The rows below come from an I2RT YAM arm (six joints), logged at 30 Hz.
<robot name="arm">
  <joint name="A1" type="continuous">
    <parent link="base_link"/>
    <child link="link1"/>
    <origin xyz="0 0 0.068" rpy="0 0 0"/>
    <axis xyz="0 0 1"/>
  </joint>
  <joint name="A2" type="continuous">
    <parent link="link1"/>
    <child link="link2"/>
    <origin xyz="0.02 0.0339 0.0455" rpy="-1.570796 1.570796 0"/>
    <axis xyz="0 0 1"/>
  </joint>
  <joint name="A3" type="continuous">
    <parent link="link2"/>
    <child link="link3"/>
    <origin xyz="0 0.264 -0.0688" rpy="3.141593 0 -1.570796"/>
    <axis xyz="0 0 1"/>
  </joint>
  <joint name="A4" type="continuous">
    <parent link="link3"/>
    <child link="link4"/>
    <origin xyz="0.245 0.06 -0.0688" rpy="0 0 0"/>
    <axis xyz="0 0 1"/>
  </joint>
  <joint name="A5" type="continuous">
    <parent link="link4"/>
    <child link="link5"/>
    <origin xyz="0.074 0.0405 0.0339" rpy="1.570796 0 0"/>
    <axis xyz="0 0 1"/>
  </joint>
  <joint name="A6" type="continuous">
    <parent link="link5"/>
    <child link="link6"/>
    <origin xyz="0.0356 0 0.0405" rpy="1.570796 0 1.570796"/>
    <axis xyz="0 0 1"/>
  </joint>
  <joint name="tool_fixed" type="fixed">
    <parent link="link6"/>
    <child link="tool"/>
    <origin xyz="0 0 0" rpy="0 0 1.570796"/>
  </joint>
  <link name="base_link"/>
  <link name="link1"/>
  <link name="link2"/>
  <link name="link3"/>
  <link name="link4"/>
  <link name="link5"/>
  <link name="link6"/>
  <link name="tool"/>
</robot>
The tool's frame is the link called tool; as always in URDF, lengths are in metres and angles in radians. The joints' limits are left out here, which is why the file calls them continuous.
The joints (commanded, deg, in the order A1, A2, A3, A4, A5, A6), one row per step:
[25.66, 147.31, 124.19, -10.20, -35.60, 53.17]
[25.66, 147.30, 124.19, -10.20, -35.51, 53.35]
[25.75, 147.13, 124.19, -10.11, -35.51, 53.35]
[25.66, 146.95, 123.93, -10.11, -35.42, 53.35]
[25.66, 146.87, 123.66, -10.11, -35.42, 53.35]
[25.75, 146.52, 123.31, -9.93, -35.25, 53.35]
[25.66, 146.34, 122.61, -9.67, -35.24, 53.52]
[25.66, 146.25, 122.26, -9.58, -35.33, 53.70]
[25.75, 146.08, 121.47, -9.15, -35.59, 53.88]
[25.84, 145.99, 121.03, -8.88, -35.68, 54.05]
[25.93, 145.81, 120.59, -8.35, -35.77, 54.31]
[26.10, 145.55, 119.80, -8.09, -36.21, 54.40]
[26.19, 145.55, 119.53, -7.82, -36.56, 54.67]
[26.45, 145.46, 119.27, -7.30, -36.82, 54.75]
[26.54, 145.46, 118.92, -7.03, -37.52, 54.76]
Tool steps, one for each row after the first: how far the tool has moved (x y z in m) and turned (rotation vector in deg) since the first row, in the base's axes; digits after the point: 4 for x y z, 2 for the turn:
[0.0000, 0.0000, 0.0001, 0.02, 0.12, -0.16]
[-0.0004, 0.0007, 0.0019, 0.14, -0.12, -0.07]
[-0.0005, -0.0003, 0.0021, 0.06, -0.07, -0.23]
[-0.0010, -0.0006, 0.0013, -0.02, 0.10, -0.23]
[-0.0019, -0.0001, 0.0029, -0.03, -0.10, -0.28]
[-0.0025, -0.0014, 0.0009, -0.09, 0.27, -0.46]
[-0.0031, -0.0016, -0.0001, -0.05, 0.59, -0.46]
[-0.0047, -0.0012, -0.0024, 0.06, 0.98, -0.24]
[-0.0057, -0.0007, -0.0037, 0.13, 1.21, -0.15]
[-0.0065, 0.0000, -0.0037, 0.38, 1.20, -0.10]
[-0.0088, 0.0010, -0.0053, 0.51, 1.63, 0.40]
[-0.0096, 0.0018, -0.0064, 0.77, 1.94, 0.66]
[-0.0110, 0.0041, -0.0062, 1.07, 1.75, 1.11]
[-0.0122, 0.0049, -0.0077, 1.38, 2.01, 1.78]

